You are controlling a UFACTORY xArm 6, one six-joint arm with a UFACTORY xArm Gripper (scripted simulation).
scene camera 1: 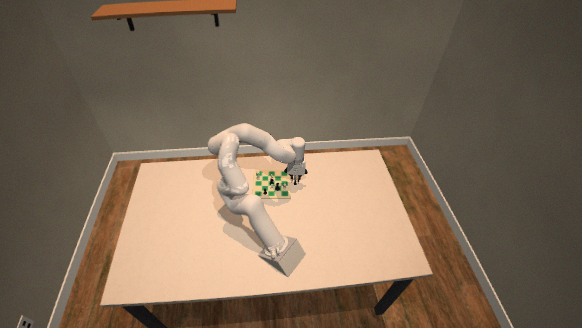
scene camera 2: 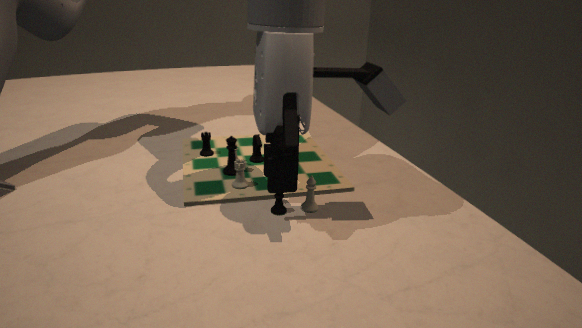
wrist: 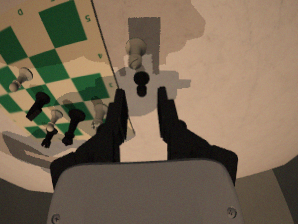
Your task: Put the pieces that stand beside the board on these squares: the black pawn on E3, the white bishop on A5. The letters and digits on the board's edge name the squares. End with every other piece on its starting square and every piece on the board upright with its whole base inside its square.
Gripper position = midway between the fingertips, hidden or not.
In view: the gripper (scene camera 2: 279, 183).
The gripper is seen too in the wrist view (wrist: 141, 98).
